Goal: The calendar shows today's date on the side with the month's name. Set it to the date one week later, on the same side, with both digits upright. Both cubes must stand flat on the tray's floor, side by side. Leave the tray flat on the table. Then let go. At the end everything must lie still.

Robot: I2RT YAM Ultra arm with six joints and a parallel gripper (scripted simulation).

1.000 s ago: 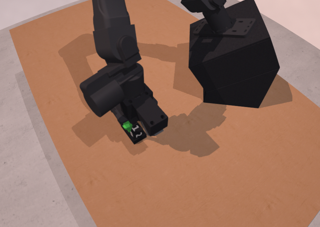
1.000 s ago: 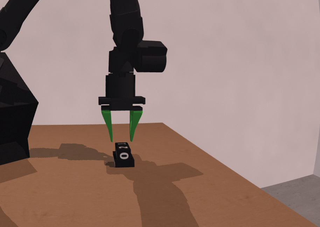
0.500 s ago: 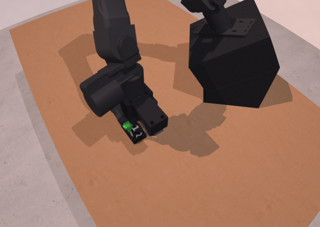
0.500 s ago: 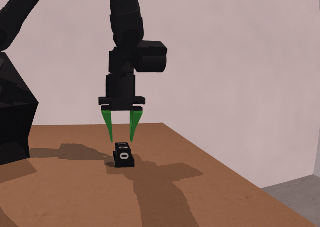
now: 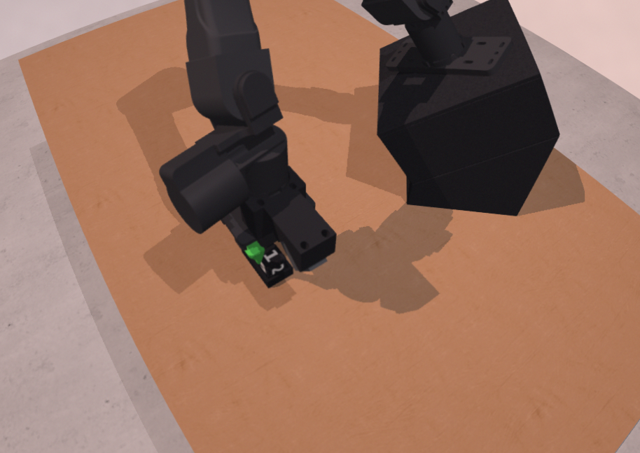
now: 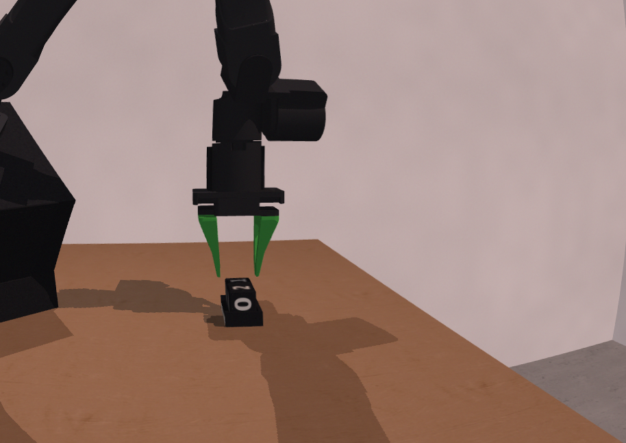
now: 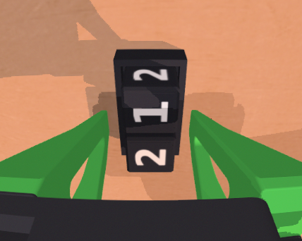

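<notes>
Right now my hand is 50 mm above the black tray and 20 mm to the left of it.
</notes>
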